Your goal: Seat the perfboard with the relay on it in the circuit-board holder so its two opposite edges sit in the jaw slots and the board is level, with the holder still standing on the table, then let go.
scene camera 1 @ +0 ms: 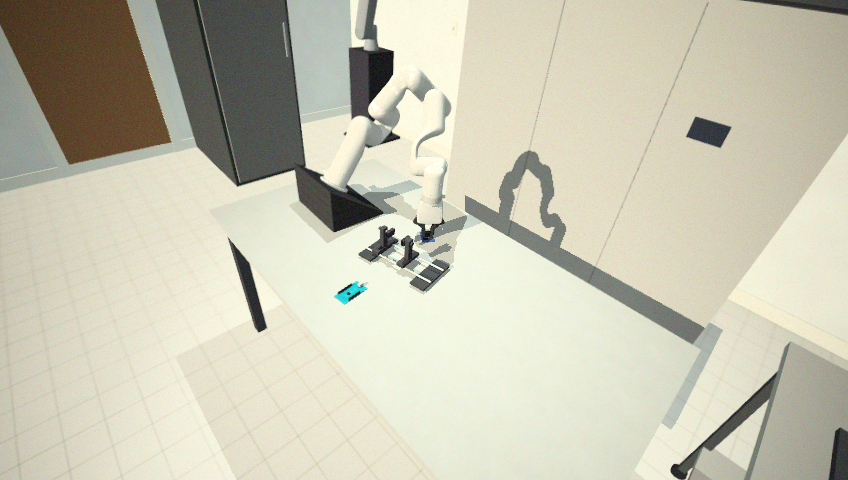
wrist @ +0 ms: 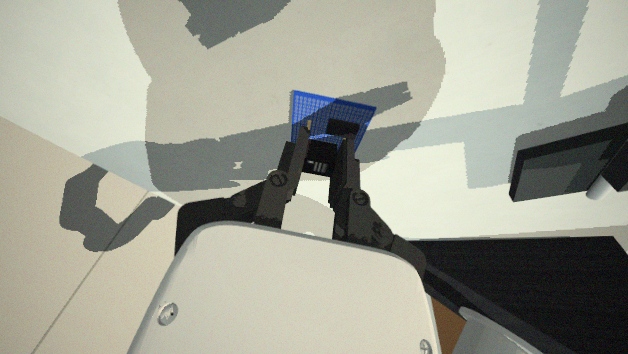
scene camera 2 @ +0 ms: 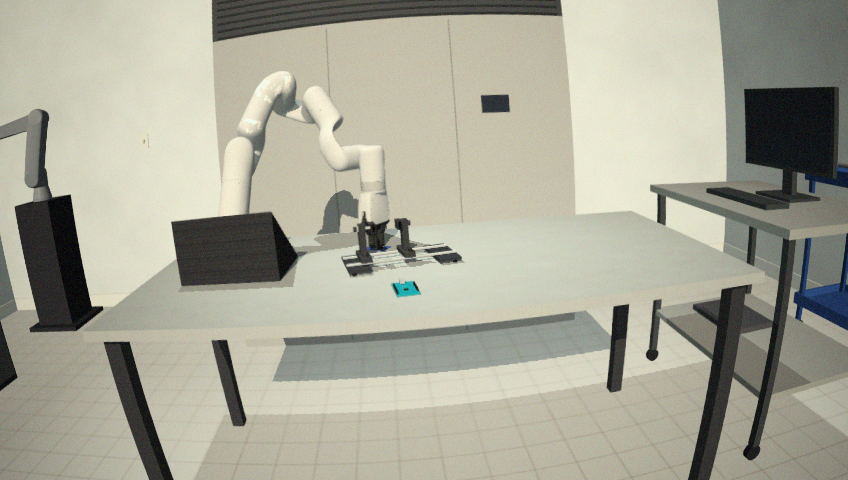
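Pixels of known places: gripper, fingertip midpoint: (scene camera 1: 427, 235) (wrist: 322, 146) (scene camera 2: 376, 246); arm's base, origin of the base link: (scene camera 1: 333, 185) (wrist: 503, 334) (scene camera 2: 231, 235).
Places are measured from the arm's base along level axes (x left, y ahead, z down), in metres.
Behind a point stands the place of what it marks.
The blue perfboard (scene camera 1: 432, 239) @(x 0.168, y 0.440, z 0.112 m) (scene camera 2: 386, 248) @(x 0.147, y 0.440, z 0.113 m) (wrist: 312, 104) @(x 0.159, y 0.444, z 0.112 m) lies flat on the table behind the holder, with a black relay (wrist: 320, 156) @(x 0.165, y 0.414, z 0.097 m) near one end. My gripper (scene camera 1: 427, 236) @(x 0.166, y 0.411, z 0.110 m) (scene camera 2: 377, 245) @(x 0.166, y 0.411, z 0.110 m) (wrist: 322, 146) @(x 0.166, y 0.411, z 0.110 m) points down over it and is shut on the relay, one finger on each side. The fingers hide part of the board. The black circuit-board holder (scene camera 1: 407, 252) @(x -0.027, y 0.498, z 0.044 m) (scene camera 2: 405, 239) @(x -0.028, y 0.492, z 0.050 m) stands on the table in front of the gripper, its two upright jaws apart on pale rails. A dark end foot of the holder (wrist: 545, 172) @(x 0.031, y 0.351, z 0.098 m) shows at the right of the wrist view.
A cyan circuit board (scene camera 1: 349, 292) @(x -0.265, y 0.476, z 0.108 m) (scene camera 2: 405, 289) @(x -0.272, y 0.473, z 0.110 m) lies on the table (scene camera 1: 505, 333) @(x -0.003, y 0.928, z 0.114 m) (scene camera 2: 535, 267) @(x -0.190, y 0.805, z 0.114 m) in front of the holder. The black wedge-shaped arm base (scene camera 1: 333, 202) @(x -0.100, y 0.152, z -0.025 m) (scene camera 2: 229, 249) @(x -0.102, y 0.017, z 0.019 m) (wrist: 525, 280) @(x -0.003, y 0.158, z 0.062 m) stands beside the holder. A wall (scene camera 1: 535, 118) rises behind the table's back edge.
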